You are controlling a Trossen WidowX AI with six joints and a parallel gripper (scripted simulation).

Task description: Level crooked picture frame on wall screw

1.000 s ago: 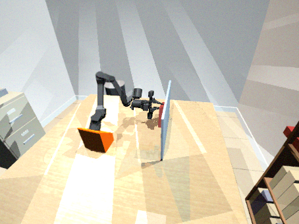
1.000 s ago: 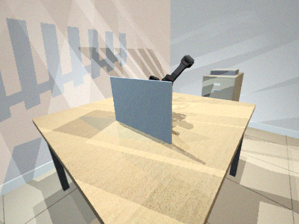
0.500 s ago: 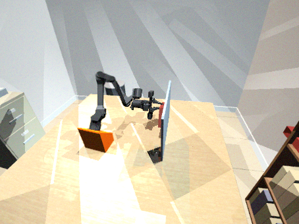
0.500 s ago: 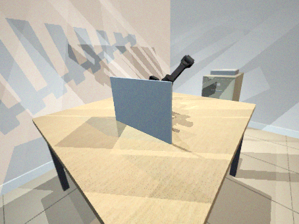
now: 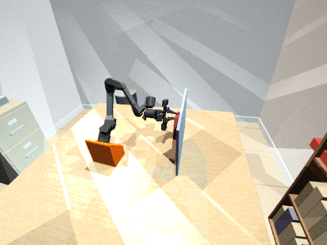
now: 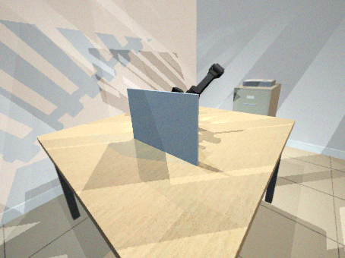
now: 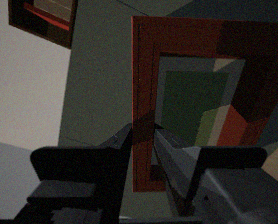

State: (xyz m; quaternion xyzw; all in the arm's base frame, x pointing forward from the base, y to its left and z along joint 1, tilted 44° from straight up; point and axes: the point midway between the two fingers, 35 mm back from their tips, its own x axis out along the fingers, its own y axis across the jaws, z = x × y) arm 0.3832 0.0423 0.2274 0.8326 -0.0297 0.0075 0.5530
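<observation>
My gripper tip is 2 cm to the left of the red picture frame and 5 cm above it. Also, from my gripper tip: pale blue wall panel (2 cm ahead, 2 cm to the right, 6 cm below).
</observation>
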